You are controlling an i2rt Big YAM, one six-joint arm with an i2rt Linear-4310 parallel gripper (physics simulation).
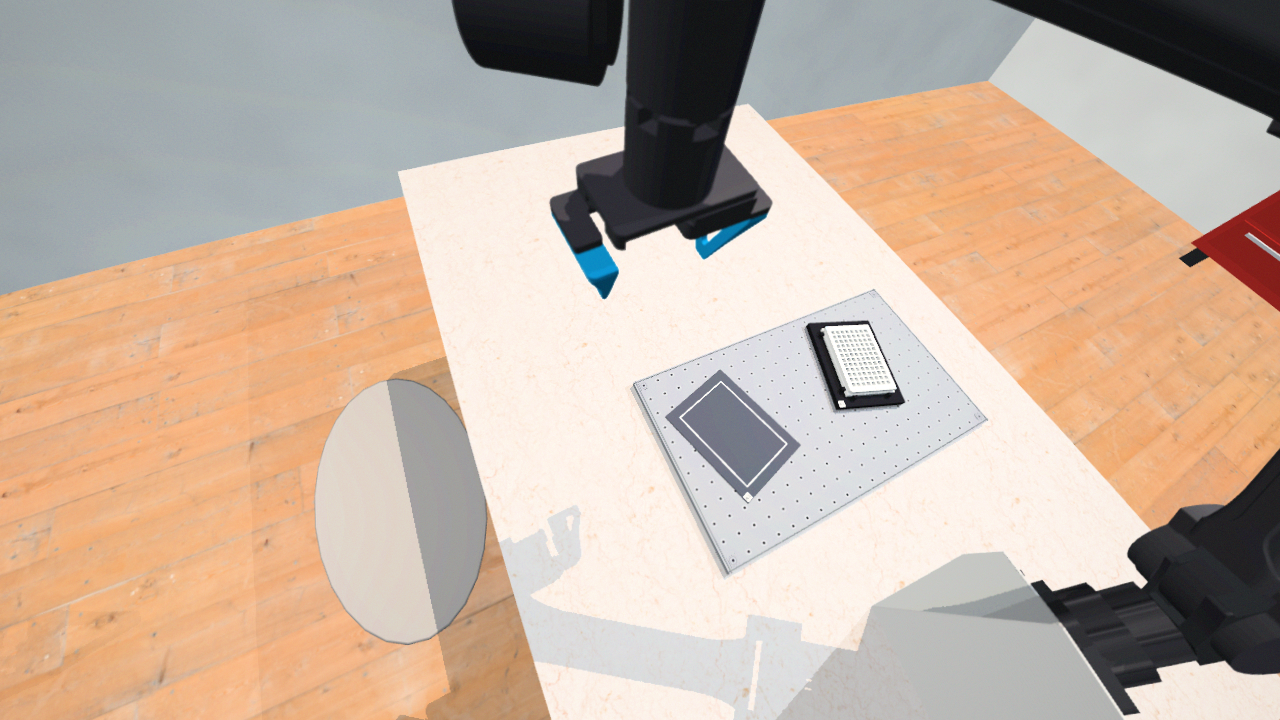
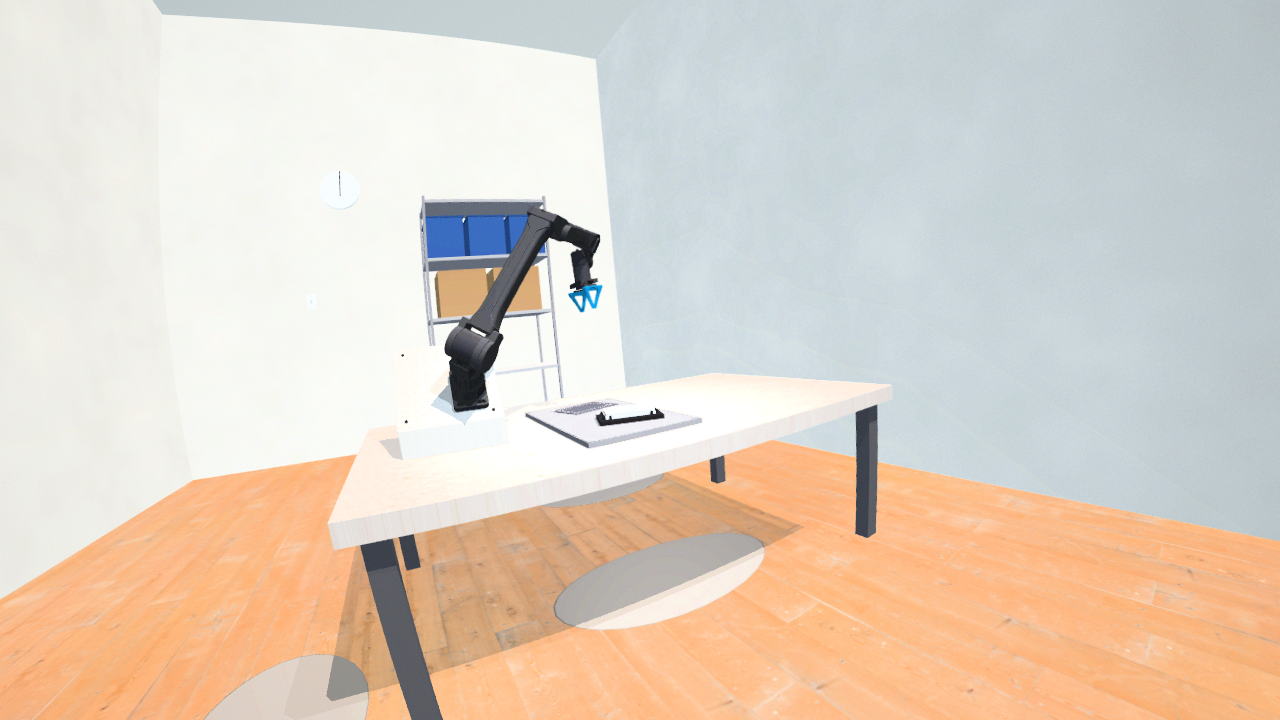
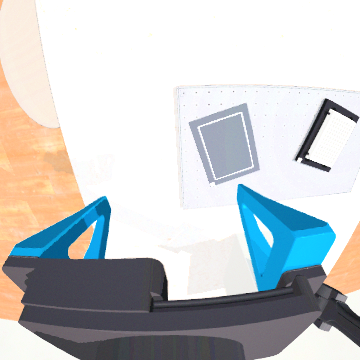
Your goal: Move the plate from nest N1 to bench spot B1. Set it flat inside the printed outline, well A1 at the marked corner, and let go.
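Observation:
The white well plate sits in the black nest, which has a white mark at one corner. The bench spot is a dark grey rectangle with a white printed outline and a white mark at one corner; no plate is on it. My gripper is open and empty, with its blue fingers wide apart. It hangs high above the table, well above the plate and the spot.
The perforated grey board carries the nest and the spot on the table. The arm's pale base block stands at the table's end. A shelf unit stands behind the arm.

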